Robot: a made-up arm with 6 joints.
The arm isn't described. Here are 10 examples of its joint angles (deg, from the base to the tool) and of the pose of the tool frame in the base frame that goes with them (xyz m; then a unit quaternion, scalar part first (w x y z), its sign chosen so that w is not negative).
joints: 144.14 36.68 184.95 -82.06 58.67 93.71
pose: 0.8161 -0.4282 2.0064 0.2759 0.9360 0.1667 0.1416
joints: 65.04 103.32 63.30 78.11 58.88 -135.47
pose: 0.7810 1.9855 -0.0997 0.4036 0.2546 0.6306 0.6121
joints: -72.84 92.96 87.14 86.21 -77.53 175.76
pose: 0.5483 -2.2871 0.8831 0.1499 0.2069 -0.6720 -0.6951
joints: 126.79 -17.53 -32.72 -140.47 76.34 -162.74
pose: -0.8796 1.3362 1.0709 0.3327 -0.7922 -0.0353 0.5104
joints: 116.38 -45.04 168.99 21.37 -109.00 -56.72
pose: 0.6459 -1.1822 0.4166 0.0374 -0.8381 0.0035 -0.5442
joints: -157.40 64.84 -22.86 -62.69 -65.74 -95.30
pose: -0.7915 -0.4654 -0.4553 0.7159 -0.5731 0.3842 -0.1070
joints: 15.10 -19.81 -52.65 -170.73 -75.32 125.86
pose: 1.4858 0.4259 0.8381 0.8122 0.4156 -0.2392 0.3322
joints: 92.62 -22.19 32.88 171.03 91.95 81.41
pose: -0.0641 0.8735 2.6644 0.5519 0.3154 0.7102 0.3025
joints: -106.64 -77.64 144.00 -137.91 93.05 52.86
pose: 0.2971 1.3563 -0.0462 0.4849 -0.0949 -0.7066 0.5065
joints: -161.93 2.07 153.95 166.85 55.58 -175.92
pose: 1.1459 0.3433 2.1488 0.1876 -0.7422 -0.0666 -0.6399
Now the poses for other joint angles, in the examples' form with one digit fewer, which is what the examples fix.
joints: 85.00 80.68 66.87 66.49 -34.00 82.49
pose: 0.289 2.398 0.735 0.059 -0.886 -0.380 0.259
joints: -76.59 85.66 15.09 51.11 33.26 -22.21
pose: 0.424 -1.494 -0.544 0.871 0.140 0.333 -0.334
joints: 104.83 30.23 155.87 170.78 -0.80 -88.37
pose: 0.159 -0.600 2.625 0.674 0.351 -0.644 -0.090
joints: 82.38 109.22 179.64 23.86 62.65 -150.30
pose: 0.076 0.991 2.326 0.344 -0.404 -0.030 -0.847
